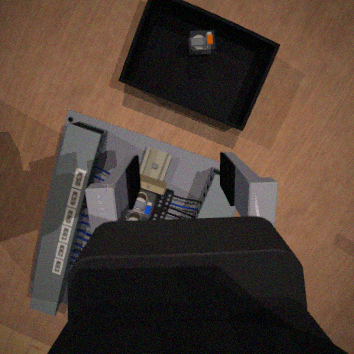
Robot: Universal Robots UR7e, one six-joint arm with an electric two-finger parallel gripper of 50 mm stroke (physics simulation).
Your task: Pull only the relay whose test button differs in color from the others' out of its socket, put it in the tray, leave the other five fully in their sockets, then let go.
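Places are measured from the arm's base along level axes (x ahead, y left, z up), in millimetres.
Pixels of known places: gripper, fingertip midpoint: [179, 170].
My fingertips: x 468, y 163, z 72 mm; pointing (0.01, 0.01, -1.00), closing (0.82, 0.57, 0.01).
Behind a point stands the place of what it marks.
The relay with an orange test button [202, 42] @[x 436, y 271, z -86 mm] stands inside the black tray [182, 110], near its far wall. My gripper [179, 170] @[x 468, y 163, z 72 mm] is open, with nothing between its fingers, and hangs over the panel, apart from the tray and the relay in it. Below, between the fingers, a relay with a blue test button [142, 204] @[x 476, y 77, z -64 mm] sits in the socket row. Part of another relay [133, 216] @[x 476, y 55, z -69 mm] shows next to it. The rest of the row is hidden behind the gripper body.
The grey panel [120, 131] @[x 405, y 126, z -129 mm] lies on the wooden table. A grey wire duct [65, 195] @[x 388, y 23, z -89 mm] with white labels runs along its left side. A beige block [155, 167] @[x 471, y 109, z -126 mm] stands at the end of the row. Blue and black wires run beside a second duct [218, 195] @[x 556, y 129, z -88 mm] at the right.
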